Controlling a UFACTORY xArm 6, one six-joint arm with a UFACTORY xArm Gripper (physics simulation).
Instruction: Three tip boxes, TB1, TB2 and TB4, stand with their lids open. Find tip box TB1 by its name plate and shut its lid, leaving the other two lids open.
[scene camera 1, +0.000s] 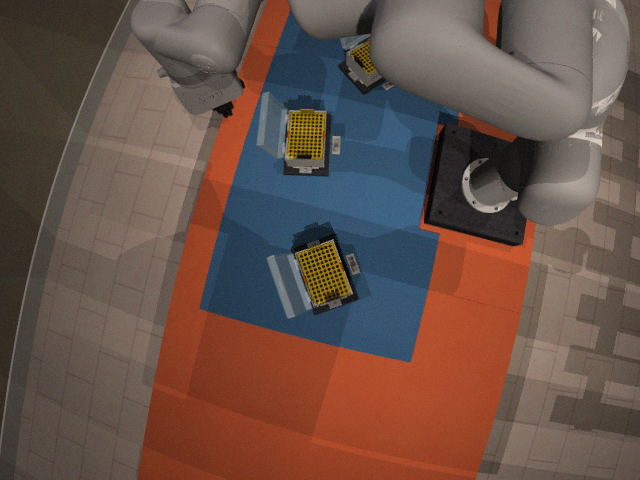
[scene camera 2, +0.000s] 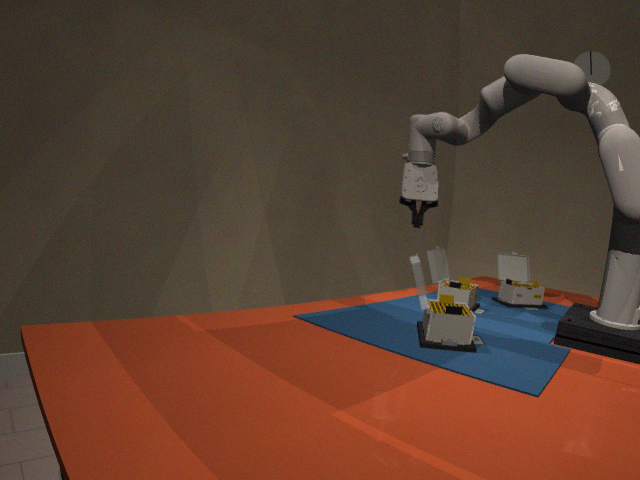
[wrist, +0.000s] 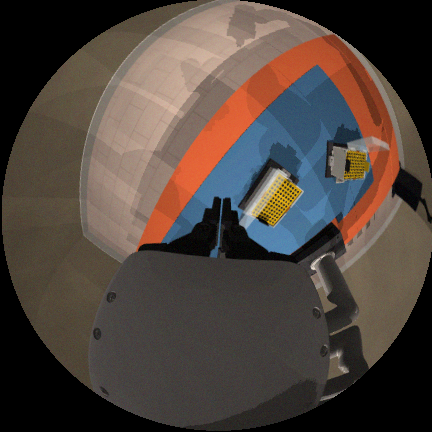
Scene:
my gripper: scene camera 1; scene camera 2; wrist 220, 209
same spot on my gripper: (scene camera 2: 417, 218) = (scene camera 1: 224, 111)

